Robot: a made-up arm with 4 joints. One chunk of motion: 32 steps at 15 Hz.
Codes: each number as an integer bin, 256 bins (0 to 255) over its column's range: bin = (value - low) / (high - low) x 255, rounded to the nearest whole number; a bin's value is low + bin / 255 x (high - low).
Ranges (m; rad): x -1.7..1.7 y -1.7..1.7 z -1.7..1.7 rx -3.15..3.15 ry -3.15..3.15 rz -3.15..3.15
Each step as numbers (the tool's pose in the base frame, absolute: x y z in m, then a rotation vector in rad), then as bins.
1 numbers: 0.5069 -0.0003 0.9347 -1.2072 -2.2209 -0.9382
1 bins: 166 127 198 79 38 90
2 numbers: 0.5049 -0.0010 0.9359 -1.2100 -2.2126 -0.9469
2 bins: 165 127 198 79 38 89
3 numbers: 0.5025 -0.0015 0.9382 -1.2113 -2.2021 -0.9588
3 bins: 165 127 198 78 38 89
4 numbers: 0.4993 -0.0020 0.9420 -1.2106 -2.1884 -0.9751
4 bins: 165 127 198 78 39 88
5 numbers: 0.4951 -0.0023 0.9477 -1.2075 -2.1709 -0.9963
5 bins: 165 127 199 79 40 87
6 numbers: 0.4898 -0.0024 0.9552 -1.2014 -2.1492 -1.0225
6 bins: 164 127 199 79 41 86
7 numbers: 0.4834 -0.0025 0.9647 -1.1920 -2.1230 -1.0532
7 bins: 164 127 200 79 42 85
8 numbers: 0.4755 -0.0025 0.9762 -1.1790 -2.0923 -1.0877
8 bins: 163 127 201 80 43 83
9 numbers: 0.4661 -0.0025 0.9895 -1.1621 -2.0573 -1.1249
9 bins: 162 127 202 80 44 82
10 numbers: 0.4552 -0.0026 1.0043 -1.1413 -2.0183 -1.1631
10 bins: 162 127 203 81 46 80
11 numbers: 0.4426 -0.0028 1.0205 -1.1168 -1.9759 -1.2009
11 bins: 161 127 204 82 48 79
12 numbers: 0.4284 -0.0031 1.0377 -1.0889 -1.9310 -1.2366
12 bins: 160 127 205 83 49 77
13 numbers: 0.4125 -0.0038 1.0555 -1.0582 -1.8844 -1.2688
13 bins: 158 127 207 85 51 76
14 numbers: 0.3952 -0.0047 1.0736 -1.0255 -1.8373 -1.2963
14 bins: 157 127 208 86 53 75
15 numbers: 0.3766 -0.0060 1.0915 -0.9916 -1.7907 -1.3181
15 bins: 156 127 209 87 55 74
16 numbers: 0.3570 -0.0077 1.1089 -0.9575 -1.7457 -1.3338
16 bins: 154 127 211 89 57 74
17 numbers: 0.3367 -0.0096 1.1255 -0.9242 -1.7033 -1.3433
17 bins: 153 127 212 90 59 73
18 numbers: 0.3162 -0.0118 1.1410 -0.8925 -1.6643 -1.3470
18 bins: 151 127 213 91 60 73
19 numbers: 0.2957 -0.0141 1.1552 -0.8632 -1.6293 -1.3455
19 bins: 150 126 214 93 62 73
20 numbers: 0.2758 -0.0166 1.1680 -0.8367 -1.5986 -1.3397
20 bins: 148 126 215 94 63 73
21 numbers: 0.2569 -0.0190 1.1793 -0.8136 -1.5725 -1.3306
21 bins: 147 126 216 95 64 74
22 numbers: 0.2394 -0.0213 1.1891 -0.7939 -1.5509 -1.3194
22 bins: 145 126 217 95 65 74
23 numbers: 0.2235 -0.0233 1.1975 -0.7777 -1.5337 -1.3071
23 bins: 144 126 217 96 65 75
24 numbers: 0.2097 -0.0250 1.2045 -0.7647 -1.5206 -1.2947
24 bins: 143 126 218 97 66 75
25 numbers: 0.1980 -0.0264 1.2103 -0.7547 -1.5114 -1.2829
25 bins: 142 126 218 97 66 76
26 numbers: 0.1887 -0.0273 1.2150 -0.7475 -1.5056 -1.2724
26 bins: 142 125 219 97 67 76
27 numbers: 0.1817 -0.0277 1.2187 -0.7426 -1.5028 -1.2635
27 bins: 141 125 219 97 67 76
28 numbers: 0.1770 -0.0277 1.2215 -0.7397 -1.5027 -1.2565
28 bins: 141 125 219 98 67 77
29 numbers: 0.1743 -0.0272 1.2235 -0.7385 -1.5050 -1.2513
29 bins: 141 125 219 98 67 77
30 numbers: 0.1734 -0.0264 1.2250 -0.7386 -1.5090 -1.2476
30 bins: 141 126 219 98 66 77
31 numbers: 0.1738 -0.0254 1.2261 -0.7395 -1.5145 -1.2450
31 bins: 141 126 219 98 66 77
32 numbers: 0.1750 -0.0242 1.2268 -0.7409 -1.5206 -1.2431
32 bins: 141 126 220 98 66 77
